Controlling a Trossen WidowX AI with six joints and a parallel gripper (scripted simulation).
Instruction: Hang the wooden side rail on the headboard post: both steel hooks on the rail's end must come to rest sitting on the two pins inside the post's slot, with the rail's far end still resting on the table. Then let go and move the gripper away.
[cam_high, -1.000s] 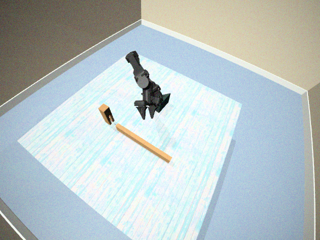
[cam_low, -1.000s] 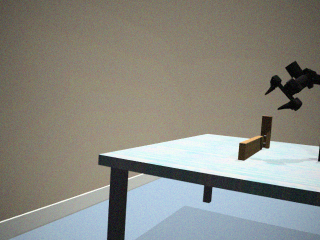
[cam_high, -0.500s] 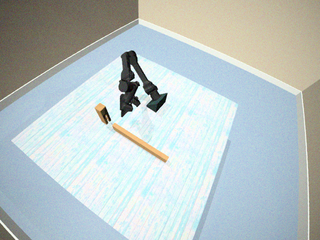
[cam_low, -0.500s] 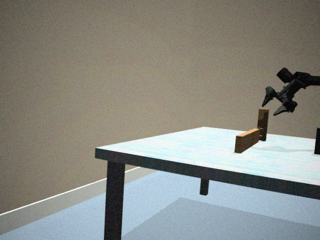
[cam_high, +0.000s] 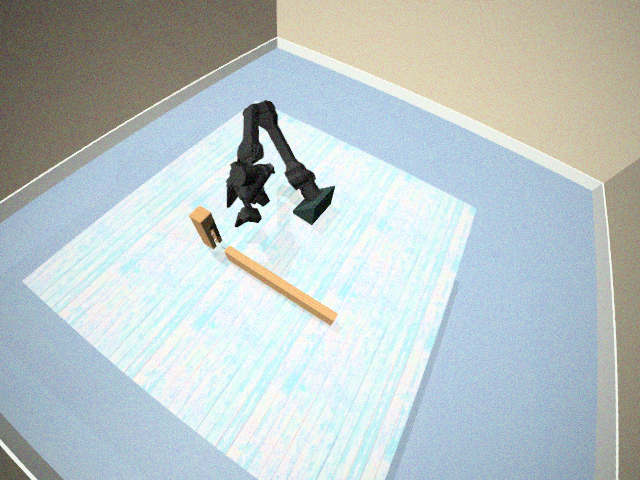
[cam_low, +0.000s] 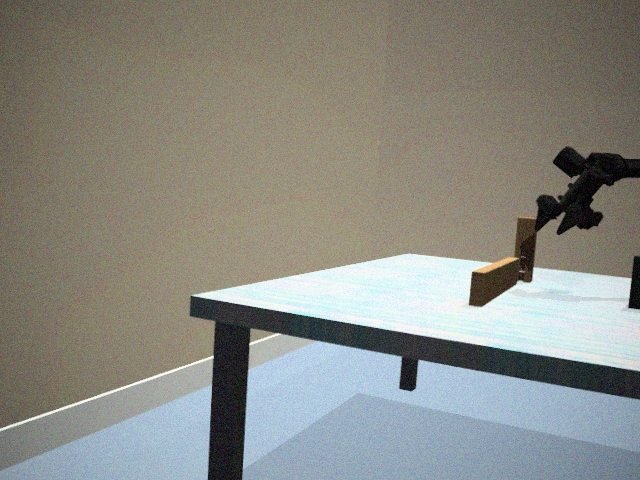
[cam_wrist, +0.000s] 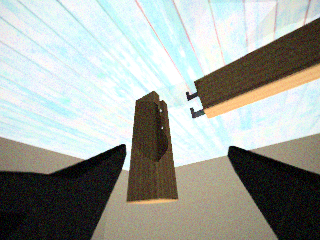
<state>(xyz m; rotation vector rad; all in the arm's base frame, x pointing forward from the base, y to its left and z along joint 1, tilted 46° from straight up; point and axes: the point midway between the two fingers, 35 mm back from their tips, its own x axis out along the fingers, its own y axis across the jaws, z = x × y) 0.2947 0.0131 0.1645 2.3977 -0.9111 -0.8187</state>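
The headboard post lies 70 mm ahead of my gripper tip, 60 mm to the right of it and 60 mm below it.
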